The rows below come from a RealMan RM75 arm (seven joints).
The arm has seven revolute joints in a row. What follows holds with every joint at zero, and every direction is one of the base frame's. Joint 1 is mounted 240.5 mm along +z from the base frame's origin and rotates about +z. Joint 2 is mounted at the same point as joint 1 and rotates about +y. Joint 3 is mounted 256 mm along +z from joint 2 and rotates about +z. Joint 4 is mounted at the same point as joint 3 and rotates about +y. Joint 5 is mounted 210 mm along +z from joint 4 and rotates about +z. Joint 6 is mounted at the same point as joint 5 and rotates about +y. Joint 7 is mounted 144 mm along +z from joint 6 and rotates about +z. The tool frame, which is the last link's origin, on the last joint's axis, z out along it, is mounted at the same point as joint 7; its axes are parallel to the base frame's.
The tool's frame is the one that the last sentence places.
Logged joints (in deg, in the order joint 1, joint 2, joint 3, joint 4, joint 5, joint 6, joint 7), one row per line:
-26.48 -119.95 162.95 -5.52 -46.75 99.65 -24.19
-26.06 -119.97 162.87 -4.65 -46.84 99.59 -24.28
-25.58 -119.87 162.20 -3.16 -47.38 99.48 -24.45
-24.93 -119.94 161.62 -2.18 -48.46 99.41 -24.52
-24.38 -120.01 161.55 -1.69 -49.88 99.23 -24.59
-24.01 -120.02 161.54 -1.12 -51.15 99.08 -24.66
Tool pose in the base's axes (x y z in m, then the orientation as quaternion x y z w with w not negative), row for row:
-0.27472 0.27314 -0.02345 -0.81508 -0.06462 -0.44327 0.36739
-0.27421 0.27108 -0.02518 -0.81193 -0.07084 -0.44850 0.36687
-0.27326 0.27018 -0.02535 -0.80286 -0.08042 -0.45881 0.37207
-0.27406 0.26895 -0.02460 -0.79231 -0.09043 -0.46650 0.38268
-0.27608 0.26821 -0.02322 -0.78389 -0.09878 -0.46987 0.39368
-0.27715 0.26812 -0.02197 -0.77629 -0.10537 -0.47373 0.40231
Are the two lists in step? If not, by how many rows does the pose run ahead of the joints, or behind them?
They are in step.
